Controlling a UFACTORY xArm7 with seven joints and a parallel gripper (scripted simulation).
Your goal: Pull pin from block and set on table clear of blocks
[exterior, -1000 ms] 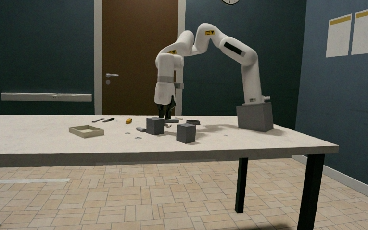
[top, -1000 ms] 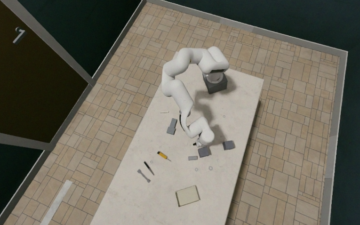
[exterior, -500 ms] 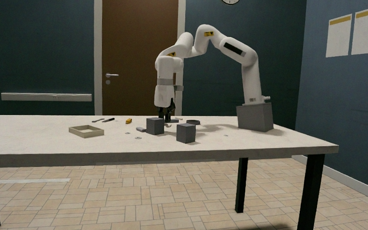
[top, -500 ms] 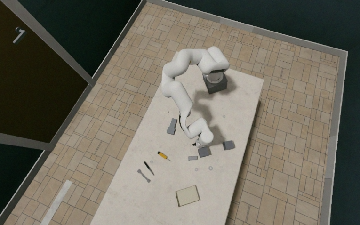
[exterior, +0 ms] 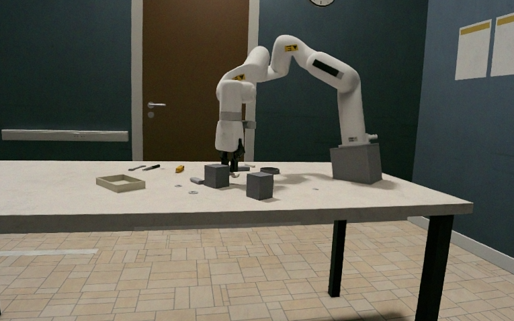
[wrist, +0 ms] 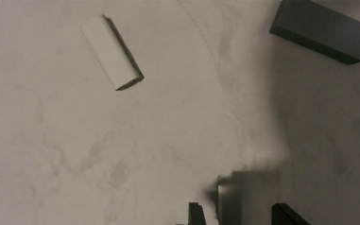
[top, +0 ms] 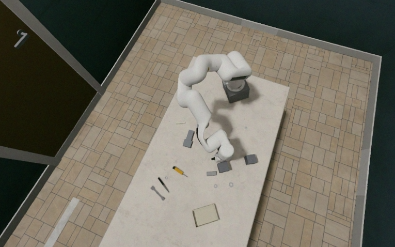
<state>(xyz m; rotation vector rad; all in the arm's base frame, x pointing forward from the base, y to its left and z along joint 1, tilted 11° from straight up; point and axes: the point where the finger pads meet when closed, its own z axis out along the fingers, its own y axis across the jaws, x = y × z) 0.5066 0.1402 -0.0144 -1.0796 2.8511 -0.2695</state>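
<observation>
Right now the pale piece is 3 cm below my hand, 1 cm to the left of it and 1 cm ahead of it. Also, from my hand: shallow tray (35 cm ahead, 6 cm to the left, 6 cm below); then grey cylinder (11 cm ahead, 6 cm below, 1 cm to the right).
</observation>
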